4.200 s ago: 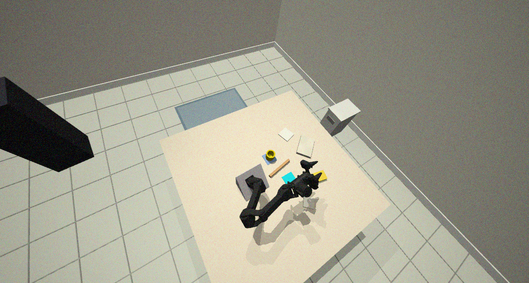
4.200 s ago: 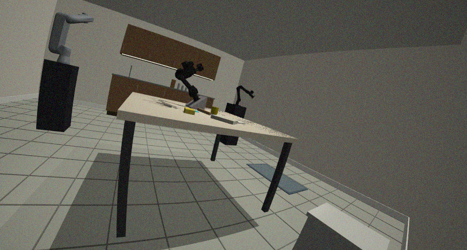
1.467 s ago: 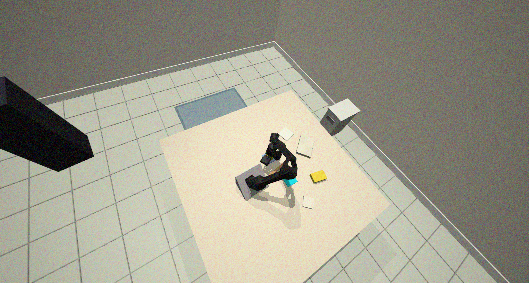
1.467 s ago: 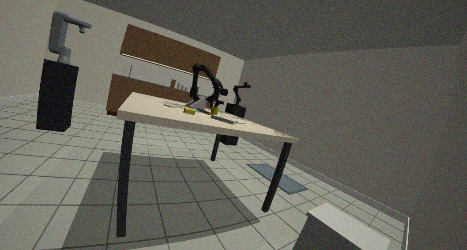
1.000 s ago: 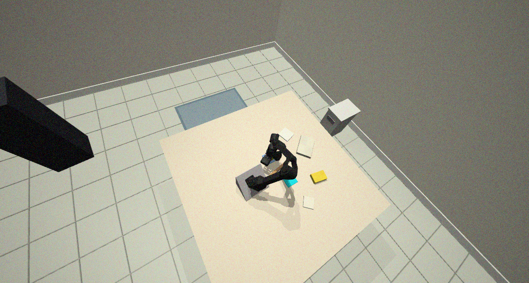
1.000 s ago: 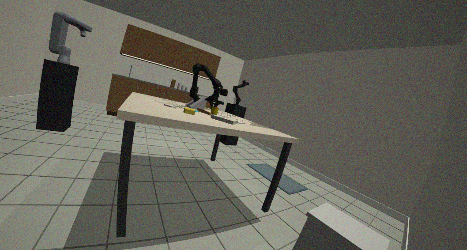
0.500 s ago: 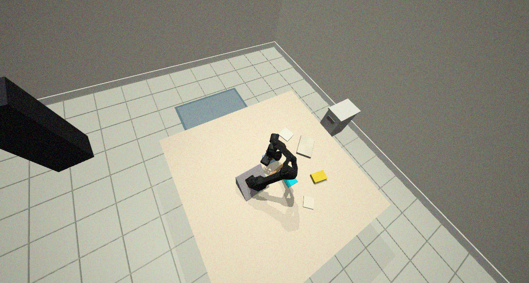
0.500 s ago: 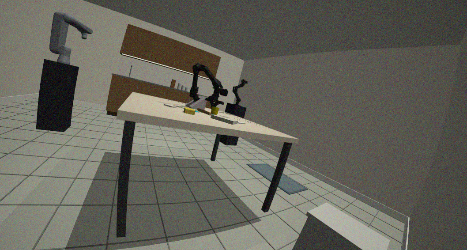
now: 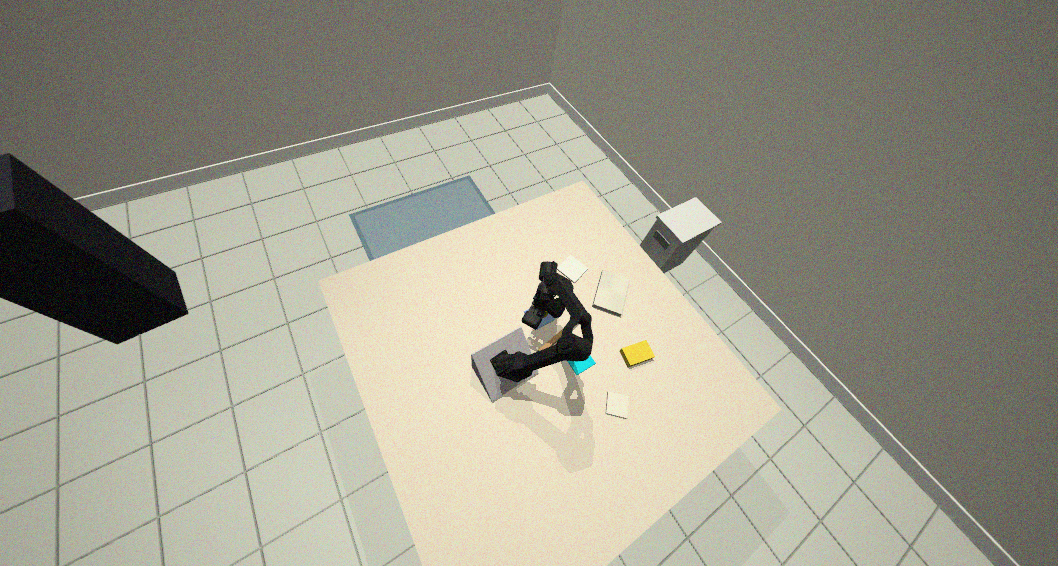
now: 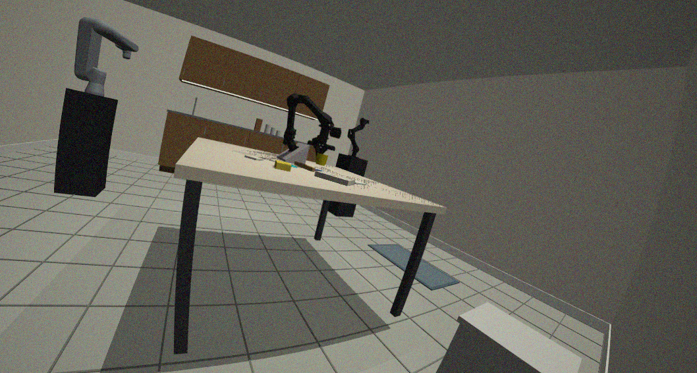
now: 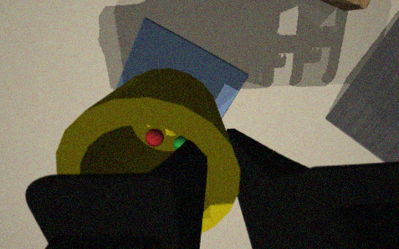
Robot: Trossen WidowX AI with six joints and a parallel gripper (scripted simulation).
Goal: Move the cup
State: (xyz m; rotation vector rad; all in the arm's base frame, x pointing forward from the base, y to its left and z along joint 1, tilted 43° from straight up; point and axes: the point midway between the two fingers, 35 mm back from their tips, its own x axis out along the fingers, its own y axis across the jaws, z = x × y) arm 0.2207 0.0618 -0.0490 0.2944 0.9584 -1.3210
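Right now the cyan pad is 50 mm ahead of my gripper tip, 220 mm to the right of it and 80 mm below it. Round my gripper tip: green marble (10 mm ahead, 20 mm to the left, 20 mm below); then light blue pad (30 mm ahead, 10 mm to the left, 80 mm below); then yellow cup (20 mm ahead, 10 mm to the left).
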